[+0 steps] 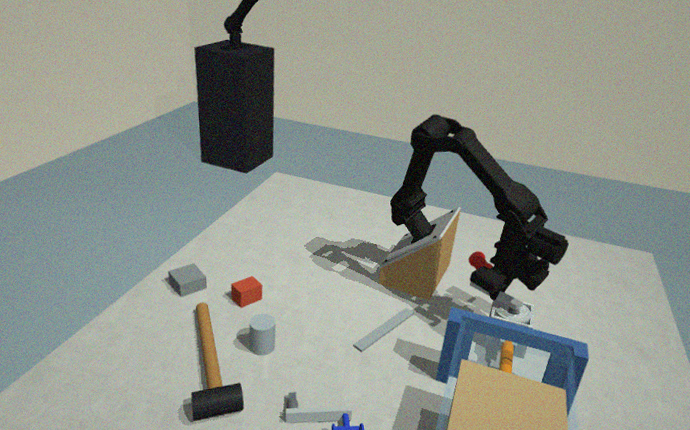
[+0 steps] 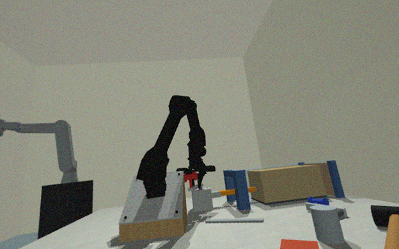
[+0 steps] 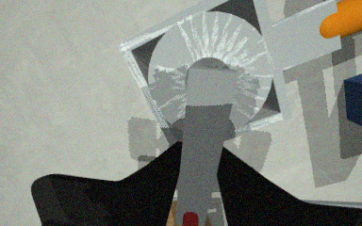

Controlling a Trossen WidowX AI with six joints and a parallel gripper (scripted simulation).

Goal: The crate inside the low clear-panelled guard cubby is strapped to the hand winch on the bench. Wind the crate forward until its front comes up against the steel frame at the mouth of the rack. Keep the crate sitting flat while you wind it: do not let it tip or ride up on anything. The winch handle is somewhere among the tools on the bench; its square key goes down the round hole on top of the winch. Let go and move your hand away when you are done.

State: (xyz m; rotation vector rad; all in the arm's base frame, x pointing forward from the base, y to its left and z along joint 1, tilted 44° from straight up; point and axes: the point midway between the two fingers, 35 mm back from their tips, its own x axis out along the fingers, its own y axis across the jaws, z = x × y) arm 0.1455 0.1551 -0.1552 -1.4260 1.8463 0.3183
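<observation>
Now: gripper tip 10 mm past the red-knobbed crank handle, 20 mm to the left of it and 20 mm below it. Also, from my gripper tip: blue steel frame: 180 mm ahead, 50 mm to the left, 10 mm above; red knob: 20 mm behind, 50 mm to the right, 50 mm above; winch: 10 mm ahead, 30 mm to the left, 70 mm below.
</observation>
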